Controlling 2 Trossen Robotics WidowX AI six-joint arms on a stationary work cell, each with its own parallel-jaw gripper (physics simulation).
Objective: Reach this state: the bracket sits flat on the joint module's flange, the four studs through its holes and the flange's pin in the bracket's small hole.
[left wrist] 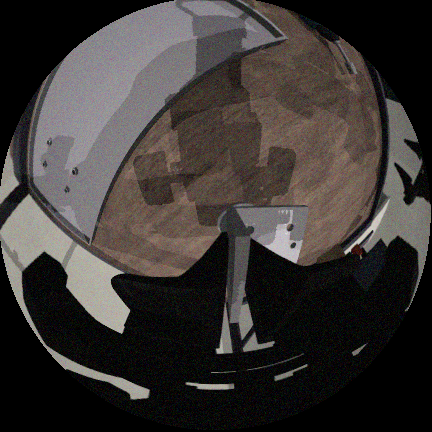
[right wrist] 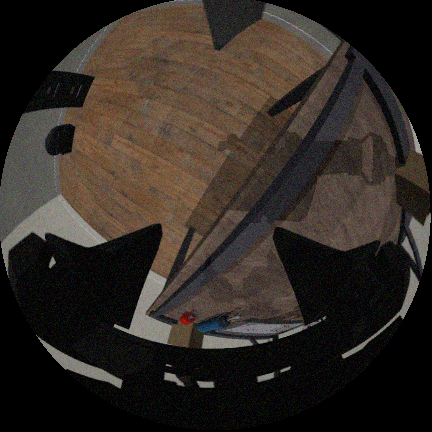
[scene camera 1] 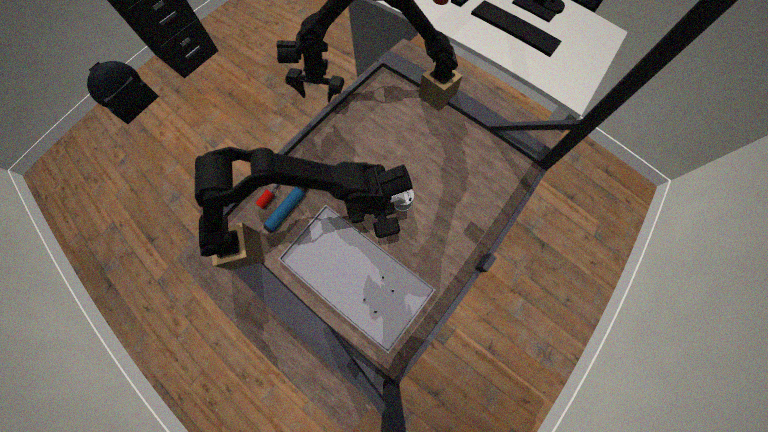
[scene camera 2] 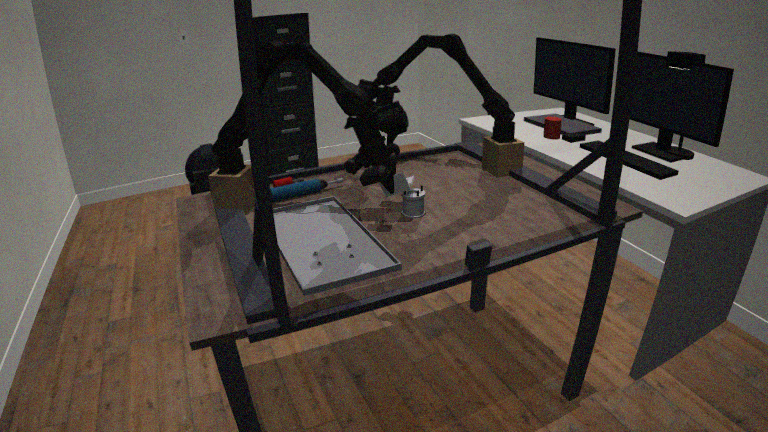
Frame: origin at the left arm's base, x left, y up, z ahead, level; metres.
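Where they show: left gripper, fingertip midpoint: [left wrist: 230,236] [right wrist: 308,326] [scene camera 1: 389,206] [scene camera 2: 392,192]; right gripper, fingertip midpoint: [right wrist: 219,231] [scene camera 1: 316,99]; left arm's base at its link origin: [scene camera 1: 227,243] [scene camera 2: 231,170]; right arm's base at its link origin: [scene camera 1: 442,74] [scene camera 2: 503,139].
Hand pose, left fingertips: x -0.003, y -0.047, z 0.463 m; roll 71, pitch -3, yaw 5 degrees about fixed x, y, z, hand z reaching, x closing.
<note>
Each offset is from my left fingertips to the top centre of the thing. "spot": to the spot under its first point.
The pale grey bracket [scene camera 2: 398,184] [left wrist: 275,220] is an angled plate with holes. My left gripper [scene camera 2: 387,181] [left wrist: 230,236] is shut on its upright leg; its other leg sticks out beside the fingers. The joint module @(dz +0.050, dx +0.025, dy +0.005 m) [scene camera 2: 413,205] is a short grey cylinder standing on the table, with dark studs upright on its top. Its top @(spot: dz +0.052, dx +0.000, dy -0.009 m) [scene camera 1: 406,202] is partly covered by the left arm in scene camera 1. The bracket is up and left of the studs in scene camera 2; contact cannot be judged. The pin is not distinguishable. My right gripper [scene camera 1: 316,98] [right wrist: 219,231] is open and empty, beyond the table's edge.
A shallow grey tray @(dz -0.150, dx -0.155, dy -0.053 m) [scene camera 1: 332,263] [scene camera 2: 300,231] [left wrist: 110,85] with several small dark pieces lies near the module. A blue-handled tool @(spot: dz -0.309, dx +0.090, dy -0.030 m) [scene camera 1: 284,209] [scene camera 2: 296,190] and a red-handled tool @(dz -0.358, dx +0.165, dy -0.035 m) [scene camera 1: 264,198] [scene camera 2: 282,182] lie beyond it. A dark frame borders the table.
</note>
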